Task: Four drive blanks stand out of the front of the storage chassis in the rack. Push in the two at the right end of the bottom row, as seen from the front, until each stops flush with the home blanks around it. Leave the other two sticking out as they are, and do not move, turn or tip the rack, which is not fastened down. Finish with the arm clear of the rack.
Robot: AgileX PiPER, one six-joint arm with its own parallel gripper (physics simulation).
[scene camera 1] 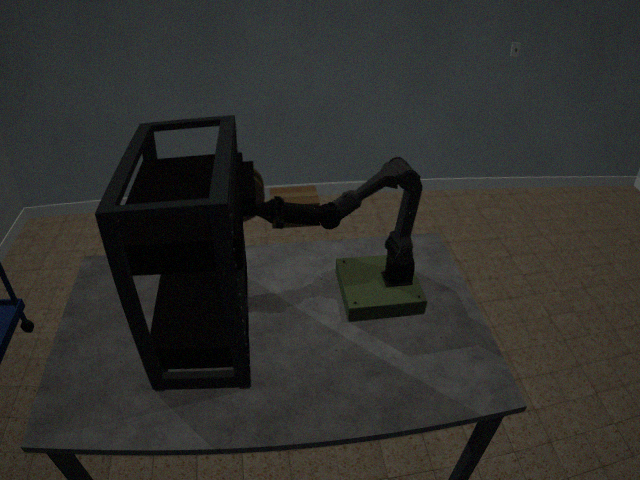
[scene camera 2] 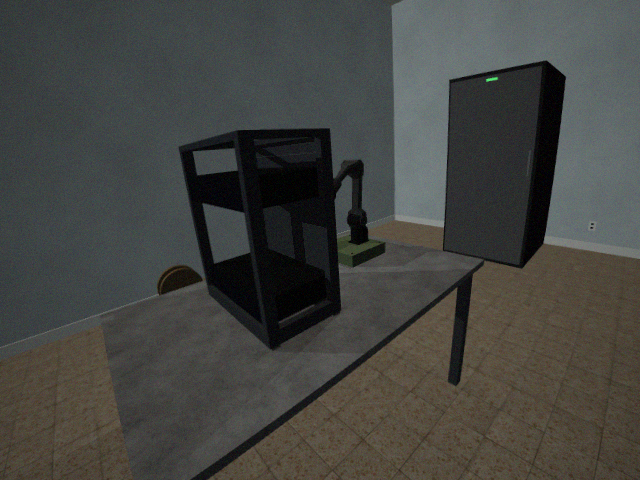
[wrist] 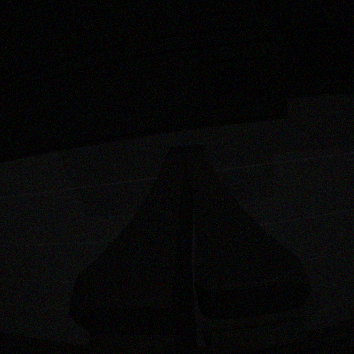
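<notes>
The black rack (scene camera 1: 119, 268) (scene camera 2: 254, 232) stands upright on the table. The dark storage chassis (scene camera 1: 173, 178) (scene camera 2: 286, 187) sits in its upper part, with its front facing the arm. My gripper (scene camera 1: 249, 212) (wrist: 188, 164) is close to the chassis front in scene camera 1; contact cannot be told. In the wrist view its fingers are together, with no object seen between them. A very dark shape with a stepped lower edge spans the top of the wrist view, above the fingertips. The separate drive blanks cannot be made out. In scene camera 2 the rack hides the gripper.
A second dark unit (scene camera 1: 191, 315) (scene camera 2: 299, 294) lies low in the rack. The arm stands on a green base (scene camera 1: 372, 294) (scene camera 2: 361, 253) on the grey table (scene camera 1: 320, 392) (scene camera 2: 206, 387). A wooden box (scene camera 1: 294, 195) is behind the arm. A tall cabinet (scene camera 2: 491, 170) stands beyond the table.
</notes>
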